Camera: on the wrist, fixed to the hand. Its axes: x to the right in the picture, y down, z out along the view.
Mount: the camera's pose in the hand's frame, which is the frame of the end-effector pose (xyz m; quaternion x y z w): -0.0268 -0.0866 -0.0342 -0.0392 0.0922 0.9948 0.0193
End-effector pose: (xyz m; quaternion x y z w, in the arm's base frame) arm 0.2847 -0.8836 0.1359 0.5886 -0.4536 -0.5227 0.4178
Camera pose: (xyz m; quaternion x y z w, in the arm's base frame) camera 0.3260 -0.8363 0.0621 -0.4081 -0.5353 0.4420 0.5929
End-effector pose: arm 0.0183 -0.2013 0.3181 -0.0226 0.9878 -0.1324 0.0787
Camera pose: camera 0.0413 -0.2742 0.3776 0.9913 0.0540 0.1124 0.0413
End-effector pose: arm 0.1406 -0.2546 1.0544 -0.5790 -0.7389 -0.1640 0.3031
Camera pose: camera 0.0706 -0.3190 1.0728 -0.7430 0.5961 0.2160 0.2144
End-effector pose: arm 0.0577 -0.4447 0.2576 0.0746 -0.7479 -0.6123 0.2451
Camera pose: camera 0.0803 -0.4844 0.1722 -0.6957 -0.0420 0.2096 0.6857
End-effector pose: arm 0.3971 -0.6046 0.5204 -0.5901 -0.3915 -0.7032 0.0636
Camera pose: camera 0.3306 -0.5766 0.4557 -0.3385 0.6129 -0.0201 0.7137
